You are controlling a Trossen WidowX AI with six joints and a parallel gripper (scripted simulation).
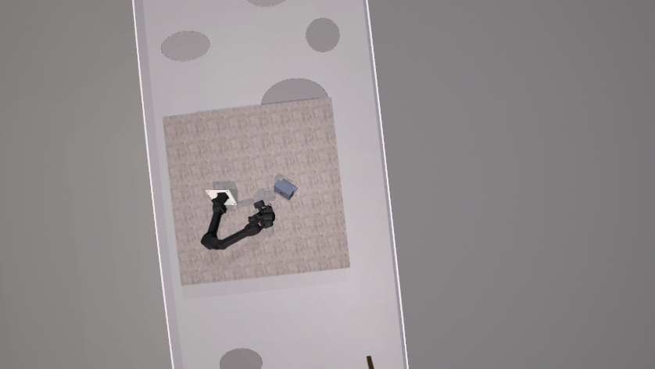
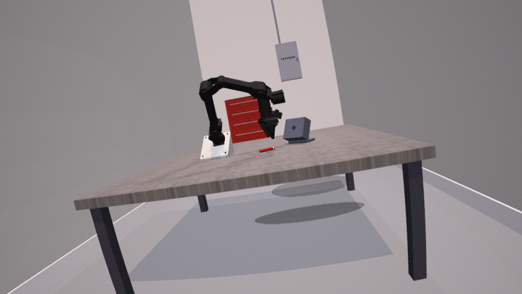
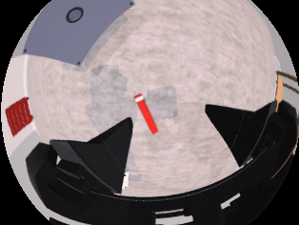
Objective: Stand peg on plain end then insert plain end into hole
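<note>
The red peg is 2 cm behind my gripper tip, 4 cm to the left of it and 6 cm below it. The rest, counted from my gripper tip: sloped panel (13 cm ahead, 15 cm to the left, 1 cm above).
</note>
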